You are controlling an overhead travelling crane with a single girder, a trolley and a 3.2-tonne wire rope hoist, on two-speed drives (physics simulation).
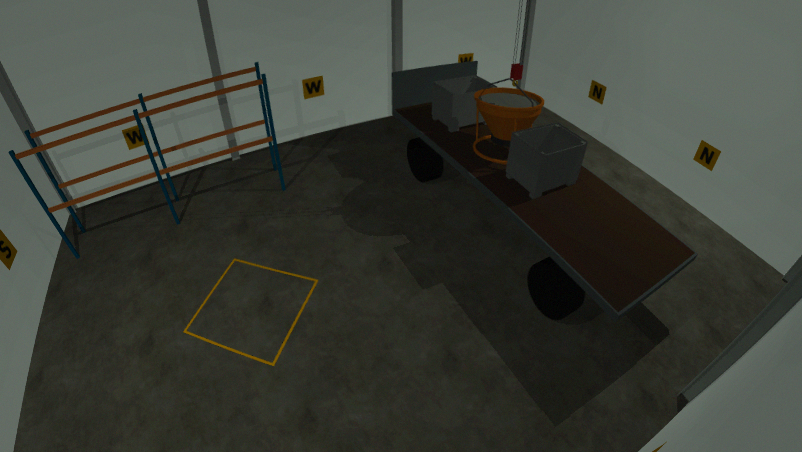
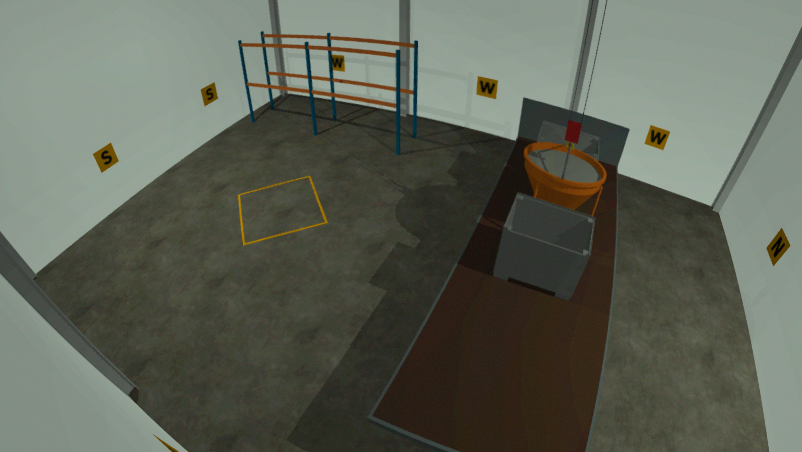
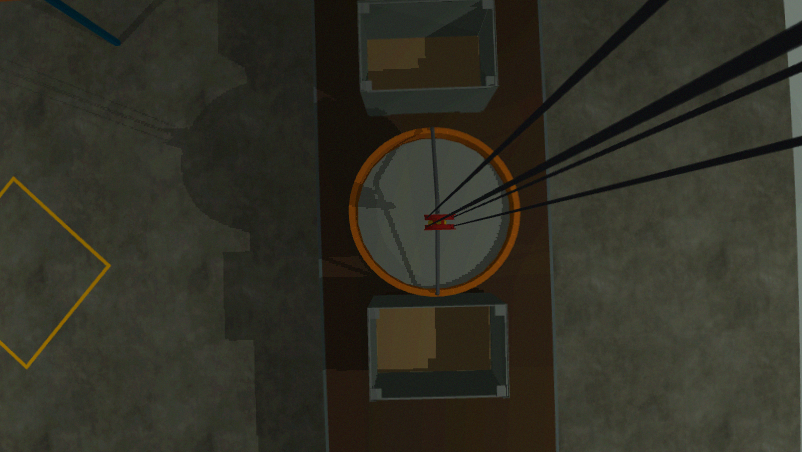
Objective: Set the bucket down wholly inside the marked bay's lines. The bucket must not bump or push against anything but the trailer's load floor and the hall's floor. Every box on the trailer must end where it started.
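The orange bucket [image 1: 508, 121] [image 2: 558, 193] [image 3: 466, 252] is upright above the trailer's load floor [image 1: 606, 235] [image 2: 505, 359] [image 3: 438, 426], between two grey boxes. The near box [image 1: 541, 162] [image 2: 539, 263] [image 3: 438, 384] is very close to its rim; contact cannot be told. A wider gap separates it from the far box [image 1: 449, 106] [image 2: 553, 133] [image 3: 432, 99]. My hook [image 1: 515, 83] [image 2: 570, 145] [image 3: 438, 222] holds the bucket's bail, under the red block. Whether the base ring touches the load floor is unclear. The yellow-lined bay [image 1: 275, 269] [image 2: 274, 185] [image 3: 61, 221] lies on the hall floor.
A blue and orange rack [image 1: 157, 168] [image 2: 398, 101] stands by the W wall, beyond the bay. The trailer's headboard [image 1: 415, 87] [image 2: 612, 140] rises behind the far box. The N wall runs along the trailer's other side.
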